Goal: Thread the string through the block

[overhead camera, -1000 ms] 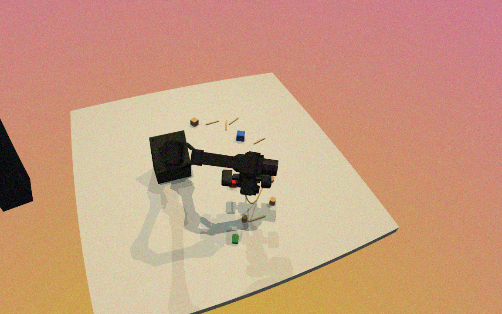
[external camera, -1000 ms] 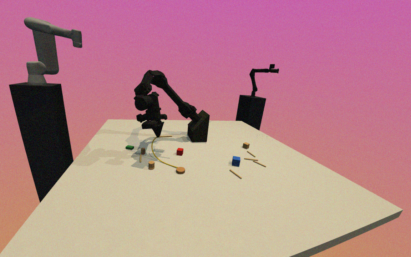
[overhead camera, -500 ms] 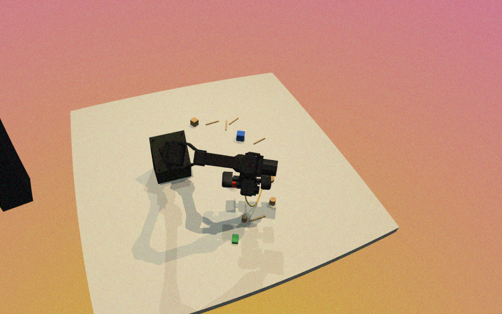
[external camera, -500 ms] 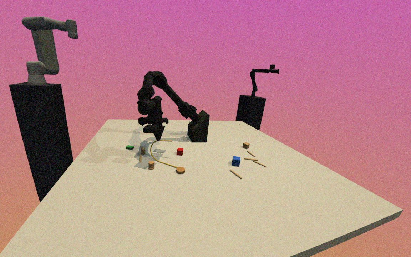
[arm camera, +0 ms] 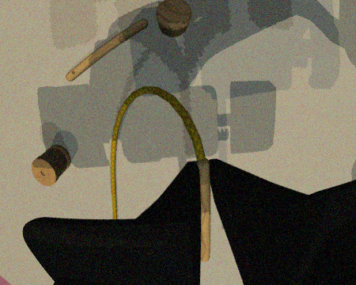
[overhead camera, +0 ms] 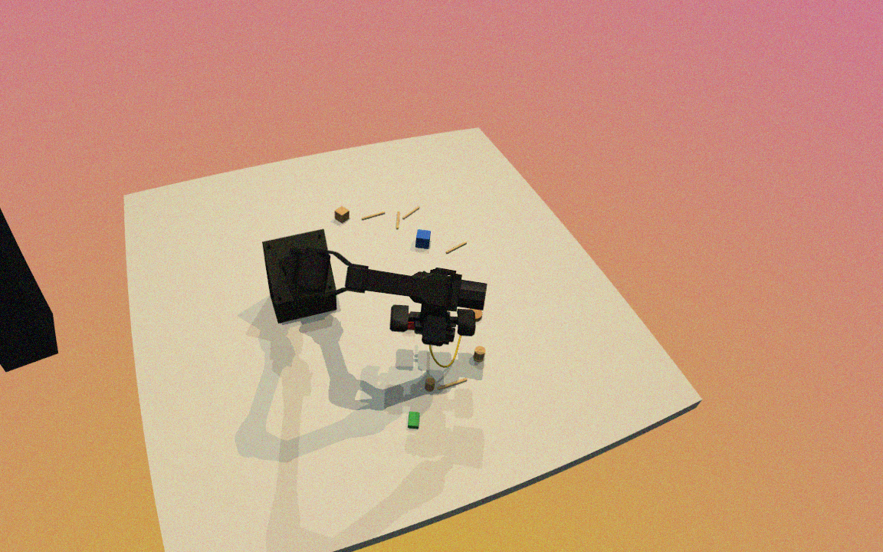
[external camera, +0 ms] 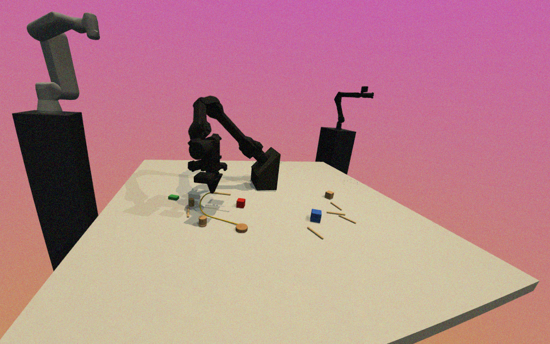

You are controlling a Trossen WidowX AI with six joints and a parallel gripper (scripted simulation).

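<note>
Now: gripper tip 1 cm short of the red cube, 11 cm to the right of it and 5 cm above it. The rest, counted from my gripper tip: green block: 12 cm behind, 14 cm to the right, 6 cm below; then wooden cylinder: 11 cm ahead, 5 cm to the right, 5 cm below; then round wooden button: 18 cm ahead, 6 cm to the left, 6 cm below.
</note>
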